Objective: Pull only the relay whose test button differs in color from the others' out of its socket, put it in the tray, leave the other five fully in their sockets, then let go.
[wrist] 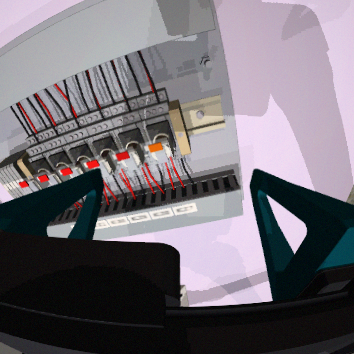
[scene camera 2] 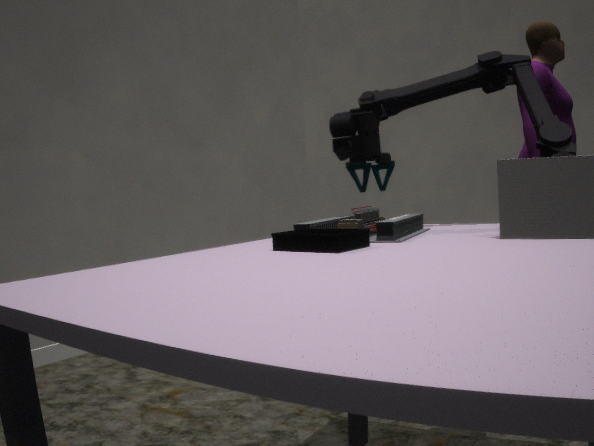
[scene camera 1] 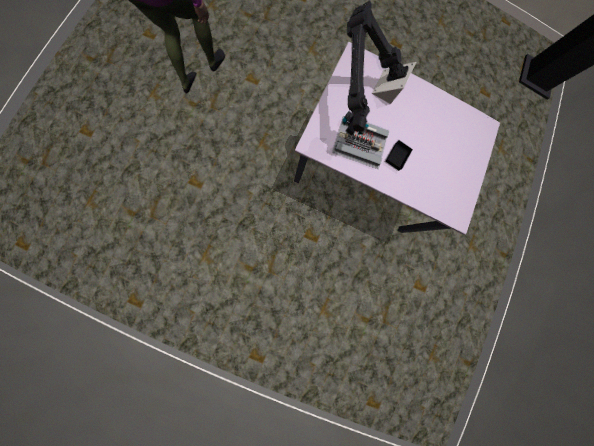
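Where they show: gripper, fingertip midpoint: (wrist: 176,176) (scene camera 2: 373,191); arm's base, link origin: (scene camera 2: 562,188) (scene camera 1: 397,74).
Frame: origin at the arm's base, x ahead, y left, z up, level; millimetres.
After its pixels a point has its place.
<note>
The relay with the orange test button (wrist: 155,147) @(x 507, y -120, z -30 mm) sits in its socket at the row's end, beside a tan end bracket (wrist: 180,127) @(x 508, y -140, z -59 mm). The other relays, with red buttons (wrist: 123,156) @(x 503, y -93, z -30 mm) (wrist: 66,171) @(x 498, y -38, z -30 mm), stand in a row to its left in the wrist view. The row is on a grey panel (scene camera 1: 357,155) (scene camera 2: 400,227) (wrist: 222,75) @(x 539, y -186, z -97 mm). A black tray (scene camera 1: 398,155) @(x 457, y 228, z -96 mm) (scene camera 2: 320,242) @(x 430, y 286, z -81 mm) stands beside the panel; it does not show in the wrist view. My gripper (scene camera 1: 356,125) @(x 505, y -135, z 7 mm) (scene camera 2: 373,190) @(x 505, y -135, z 7 mm) (wrist: 176,176) @(x 505, y -135, z 7 mm) is open and empty above the panel, its teal fingers clear of the relays.
Grey wire ducts (scene camera 2: 412,224) @(x 375, y -72, z -76 mm) flank the relay row, with red and black wires (wrist: 150,181) @(x 425, y -91, z -97 mm) between. A grey box-like stand (scene camera 1: 395,89) @(x 131, y 17, z 21 mm) (scene camera 2: 545,200) @(x 34, y 57, z -22 mm) is by the arm's base on the pink table (scene camera 1: 440,145) @(x 243, y 481, z -100 mm) (scene camera 2: 300,300) @(x 236, y 673, z -100 mm). A person (scene camera 1: 175,30) (scene camera 2: 545,95) stands beyond the table.
</note>
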